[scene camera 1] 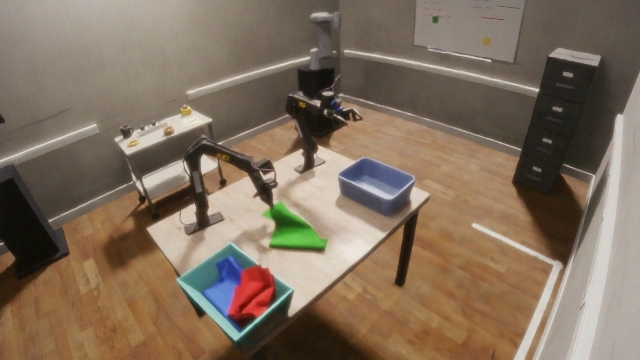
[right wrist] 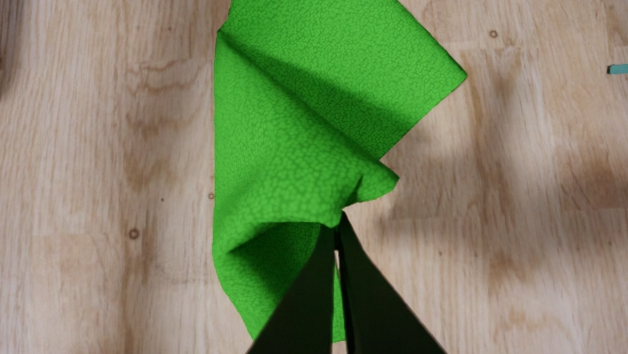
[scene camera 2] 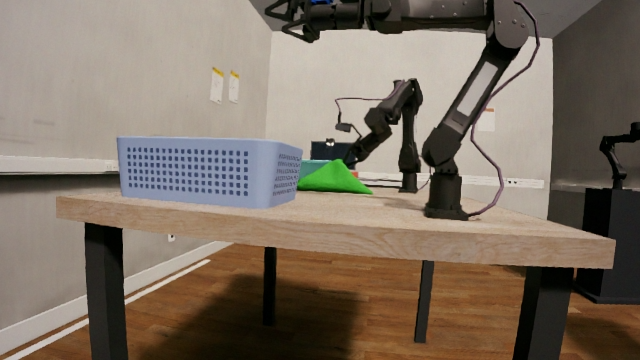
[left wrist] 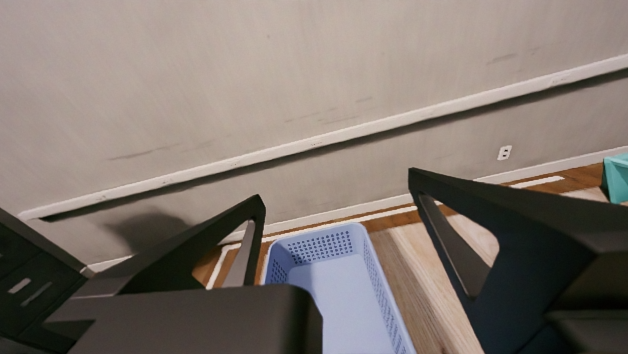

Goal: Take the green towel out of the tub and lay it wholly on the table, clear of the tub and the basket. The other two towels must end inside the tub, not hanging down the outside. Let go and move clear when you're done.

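The green towel [scene camera 1: 295,231] [scene camera 2: 334,179] [right wrist: 280,150] lies on the table between tub and basket, apart from both; its near corner is raised and pinched in my right gripper [scene camera 1: 272,205] [scene camera 2: 348,164] [right wrist: 337,225], which is shut on it low over the table. In scene camera 1, the blue towel [scene camera 1: 220,291] and the red towel [scene camera 1: 254,294] lie inside the teal tub [scene camera 1: 202,306], none hanging outside. My left gripper [scene camera 1: 354,120] [scene camera 2: 281,22] [left wrist: 329,190] is open and empty, high above the table near the blue basket.
The blue basket [scene camera 1: 372,197] [scene camera 2: 190,172] [left wrist: 345,295] stands empty at the table's right end in scene camera 1. The tub sits at the opposite end of the table [scene camera 1: 320,280] [scene camera 2: 350,227], at its edge. A white cart [scene camera 1: 170,185] stands behind the table.
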